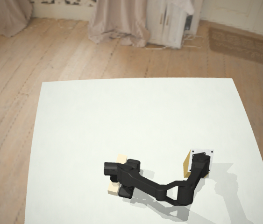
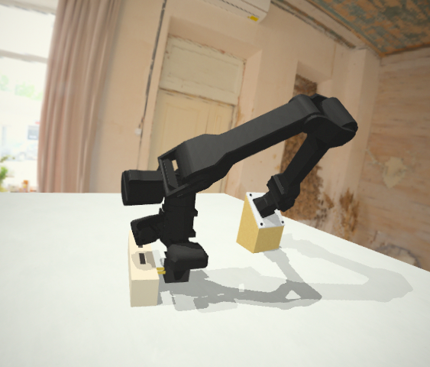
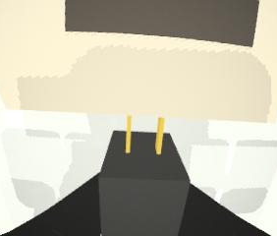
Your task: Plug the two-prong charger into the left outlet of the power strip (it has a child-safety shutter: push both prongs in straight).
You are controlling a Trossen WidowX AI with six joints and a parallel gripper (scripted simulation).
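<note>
The dark grey charger lies 1 cm ahead of my gripper tip and 1 cm above it.
</note>
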